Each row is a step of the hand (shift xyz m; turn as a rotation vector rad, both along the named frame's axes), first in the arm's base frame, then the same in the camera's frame.
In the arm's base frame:
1: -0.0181 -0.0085 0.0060 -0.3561 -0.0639 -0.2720
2: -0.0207 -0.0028 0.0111 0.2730 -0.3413 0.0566
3: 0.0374 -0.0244 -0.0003 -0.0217 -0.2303 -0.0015
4: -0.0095 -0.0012 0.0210 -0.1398 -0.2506 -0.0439
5: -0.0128 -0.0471 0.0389 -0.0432 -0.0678 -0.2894
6: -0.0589 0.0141 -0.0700 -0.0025 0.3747 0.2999
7: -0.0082 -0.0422 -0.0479 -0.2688 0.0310 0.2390
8: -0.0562 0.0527 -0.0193 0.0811 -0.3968 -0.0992
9: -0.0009 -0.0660 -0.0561 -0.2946 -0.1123 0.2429
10: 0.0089 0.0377 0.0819 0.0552 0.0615 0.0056
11: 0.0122 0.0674 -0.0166 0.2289 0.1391 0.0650
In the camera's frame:
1: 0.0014 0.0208 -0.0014 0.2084 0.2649 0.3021
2: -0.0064 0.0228 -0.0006 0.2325 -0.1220 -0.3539
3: 0.0205 -0.0261 -0.0299 0.1719 0.0925 -0.1241
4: -0.0135 0.0149 -0.0112 0.2087 0.1937 -0.0565
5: 0.0087 0.0376 -0.0490 0.2400 -0.0217 0.1794
6: 0.0326 0.0288 0.0817 -0.4787 -0.0317 0.0117
7: 0.0628 0.0072 0.0121 -0.1962 0.3012 -0.0337
8: -0.0297 0.0285 0.0679 0.3667 0.0248 -0.1970
9: 0.0864 0.0059 0.0008 -0.0931 0.3713 -0.1091
10: -0.0819 0.0032 -0.0386 -0.0466 -0.0679 0.0086
11: -0.0387 -0.0372 0.0456 -0.1344 -0.2328 -0.0609

